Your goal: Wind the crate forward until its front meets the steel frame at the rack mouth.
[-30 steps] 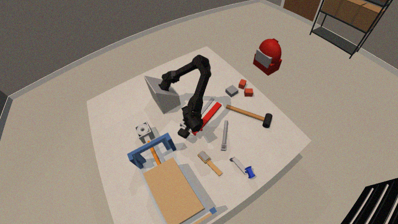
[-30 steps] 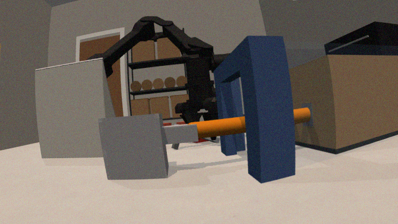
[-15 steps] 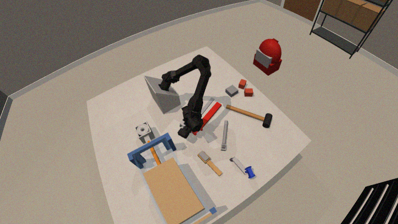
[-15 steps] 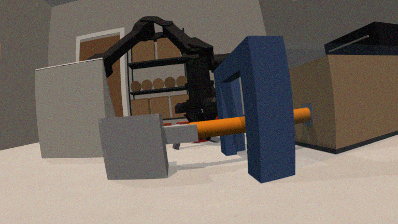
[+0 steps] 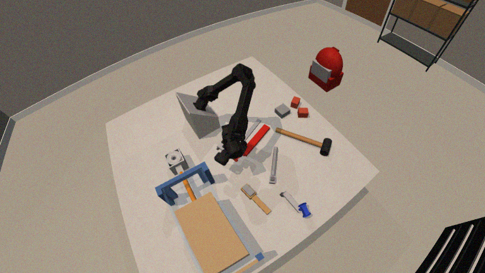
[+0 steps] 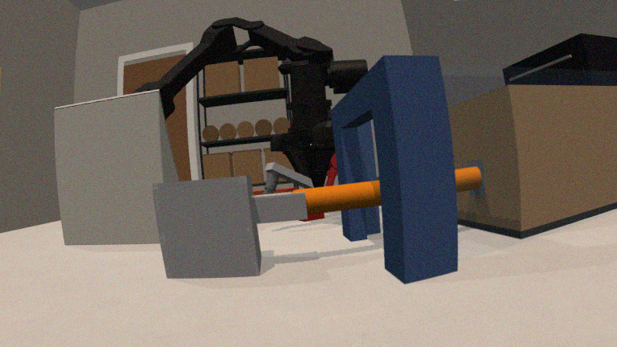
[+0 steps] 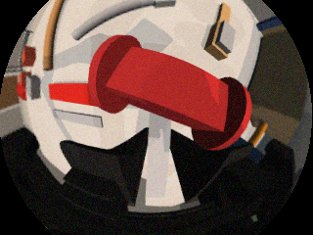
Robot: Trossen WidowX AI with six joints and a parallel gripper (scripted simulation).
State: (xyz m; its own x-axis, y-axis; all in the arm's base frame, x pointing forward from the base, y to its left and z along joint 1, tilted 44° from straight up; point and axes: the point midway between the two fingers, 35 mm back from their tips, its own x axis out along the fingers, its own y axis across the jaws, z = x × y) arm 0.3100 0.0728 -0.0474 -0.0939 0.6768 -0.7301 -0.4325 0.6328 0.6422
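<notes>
Right now the red knob is 4 cm ahead of my gripper tip, 2 cm to the left of it and 3 cm above it. Round my gripper tip: red bar: 4 cm behind, 18 cm to the left, 5 cm below; grey bar: 11 cm behind, 19 cm to the left, 5 cm below; red-knobbed crank: 2 cm above.
</notes>
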